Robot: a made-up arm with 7 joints. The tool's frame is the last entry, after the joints.
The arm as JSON. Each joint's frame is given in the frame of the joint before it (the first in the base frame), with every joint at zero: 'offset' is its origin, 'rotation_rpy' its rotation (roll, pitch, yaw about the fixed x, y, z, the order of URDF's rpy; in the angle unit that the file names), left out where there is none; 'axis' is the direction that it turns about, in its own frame. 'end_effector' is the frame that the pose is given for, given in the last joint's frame.
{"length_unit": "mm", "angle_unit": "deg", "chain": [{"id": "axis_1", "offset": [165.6, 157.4, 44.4], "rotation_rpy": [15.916, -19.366, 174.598], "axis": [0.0, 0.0, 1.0]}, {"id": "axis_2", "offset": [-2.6, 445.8, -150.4], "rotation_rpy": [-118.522, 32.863, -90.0], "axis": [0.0, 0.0, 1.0]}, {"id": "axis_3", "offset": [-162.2, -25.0, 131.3], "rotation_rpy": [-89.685, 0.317, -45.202], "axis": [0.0, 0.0, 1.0]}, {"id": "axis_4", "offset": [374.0, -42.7, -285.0], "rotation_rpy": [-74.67, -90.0, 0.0], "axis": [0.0, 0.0, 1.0]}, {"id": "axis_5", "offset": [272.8, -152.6, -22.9], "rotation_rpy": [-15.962, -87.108, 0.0], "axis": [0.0, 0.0, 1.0]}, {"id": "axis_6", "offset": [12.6, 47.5, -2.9], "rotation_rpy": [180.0, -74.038, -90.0], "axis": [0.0, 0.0, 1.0]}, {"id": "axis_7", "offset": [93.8, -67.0, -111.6], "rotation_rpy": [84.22, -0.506, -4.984], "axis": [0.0, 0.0, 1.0]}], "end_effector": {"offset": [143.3, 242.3, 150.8], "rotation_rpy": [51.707, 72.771, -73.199]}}
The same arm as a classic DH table. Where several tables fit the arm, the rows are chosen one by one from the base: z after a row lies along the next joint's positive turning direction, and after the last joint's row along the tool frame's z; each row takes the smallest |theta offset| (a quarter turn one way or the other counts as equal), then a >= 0, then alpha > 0; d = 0 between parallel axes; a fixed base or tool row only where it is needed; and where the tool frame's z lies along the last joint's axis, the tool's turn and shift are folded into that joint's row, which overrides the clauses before.
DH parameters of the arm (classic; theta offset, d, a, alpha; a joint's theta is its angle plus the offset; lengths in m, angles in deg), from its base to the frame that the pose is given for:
base (fixed): -54.71 -0.4433 -0.0328 -24.87
axis_1: -21.53 0.4413 0.4283 113.65
axis_2: -8.88 0.2670 0.0965 89.68
axis_3: 15.65 -0.4177 -0.3494 90.00
axis_4: -15.98 -0.1482 0.0716 87.22
axis_5: -89.20 -0.3211 -0.0126 -105.96
axis_6: 84.97 -0.1669 -0.0993 -84.22
axis_7: -35.67 0.2619 0.0274 -79.42
tool (fixed): 103.68 -0.2850 0.0000 0.00

